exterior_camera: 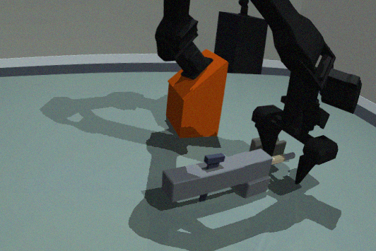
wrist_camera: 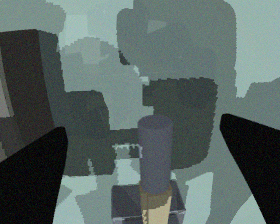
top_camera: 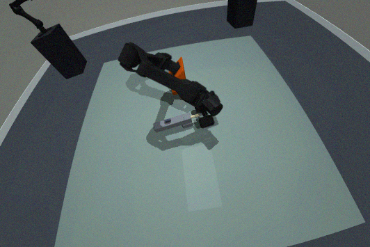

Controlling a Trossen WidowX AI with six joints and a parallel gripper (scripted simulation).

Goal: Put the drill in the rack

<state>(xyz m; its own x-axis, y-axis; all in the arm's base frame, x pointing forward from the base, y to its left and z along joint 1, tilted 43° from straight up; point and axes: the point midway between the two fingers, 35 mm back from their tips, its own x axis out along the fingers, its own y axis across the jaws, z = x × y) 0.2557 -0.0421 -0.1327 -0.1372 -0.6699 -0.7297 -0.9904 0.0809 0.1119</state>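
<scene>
The drill is 40 mm to the right of my gripper tip and 30 mm above it. Round my gripper tip: dark blue key (170 mm to the right, 40 mm above); grey-brown rack (80 mm behind, 20 mm to the left, 10 mm above); grey block (140 mm to the right, 30 mm above).
</scene>
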